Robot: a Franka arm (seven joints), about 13 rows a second.
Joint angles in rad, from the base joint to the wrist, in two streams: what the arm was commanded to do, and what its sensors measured. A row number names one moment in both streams.
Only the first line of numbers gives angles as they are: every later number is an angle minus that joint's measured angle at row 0.
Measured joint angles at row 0:
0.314, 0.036, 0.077, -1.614, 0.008, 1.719, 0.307
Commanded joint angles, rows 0 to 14:
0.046, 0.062, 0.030, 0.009, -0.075, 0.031, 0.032
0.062, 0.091, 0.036, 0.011, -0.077, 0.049, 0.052
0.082, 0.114, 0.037, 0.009, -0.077, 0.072, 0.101
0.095, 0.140, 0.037, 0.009, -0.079, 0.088, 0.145
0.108, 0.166, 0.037, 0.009, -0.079, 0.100, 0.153
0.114, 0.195, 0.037, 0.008, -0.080, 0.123, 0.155
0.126, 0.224, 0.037, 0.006, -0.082, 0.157, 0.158
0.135, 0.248, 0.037, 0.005, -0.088, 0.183, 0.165
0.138, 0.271, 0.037, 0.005, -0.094, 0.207, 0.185
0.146, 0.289, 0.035, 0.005, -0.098, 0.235, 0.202
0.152, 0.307, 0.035, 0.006, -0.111, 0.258, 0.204
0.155, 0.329, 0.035, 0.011, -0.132, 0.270, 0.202
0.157, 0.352, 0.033, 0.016, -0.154, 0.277, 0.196
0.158, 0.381, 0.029, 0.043, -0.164, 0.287, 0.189
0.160, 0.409, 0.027, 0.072, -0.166, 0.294, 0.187
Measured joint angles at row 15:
0.149, 0.352, 0.035, 0.002, -0.133, 0.292, 0.176
